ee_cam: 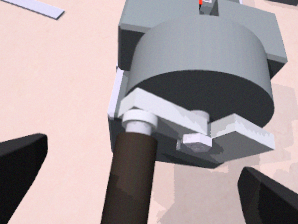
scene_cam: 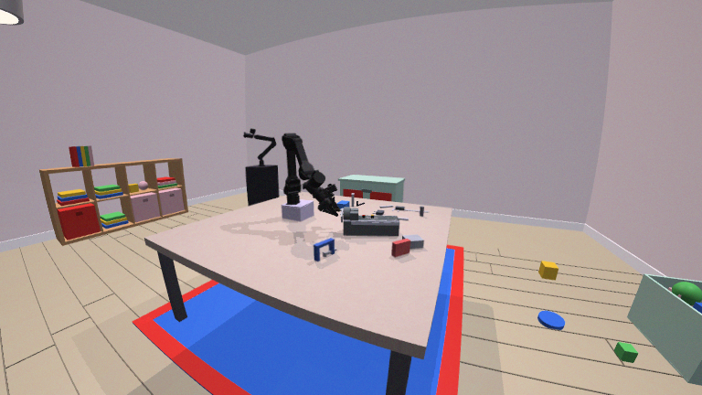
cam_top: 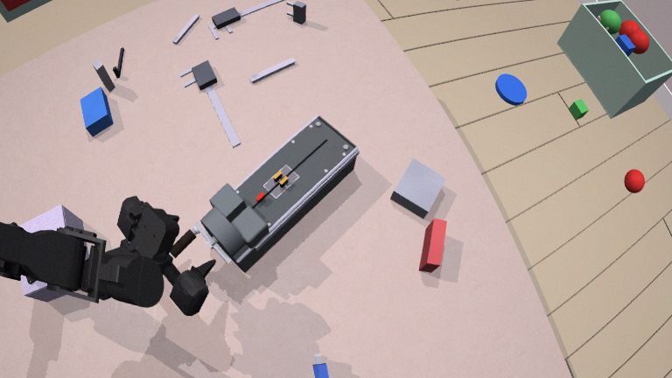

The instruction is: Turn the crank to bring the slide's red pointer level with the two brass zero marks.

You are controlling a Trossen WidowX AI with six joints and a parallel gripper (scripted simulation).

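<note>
Right now my gripper tip is 20 mm past the dark brown crank handle and 10 mm below it. Also, from my gripper tip: red pointer (120 mm ahead, 10 mm to the left, 10 mm below); red block (320 mm ahead, 190 mm to the right, 60 mm below); grey block (360 mm ahead, 90 mm to the right, 70 mm below).
</note>
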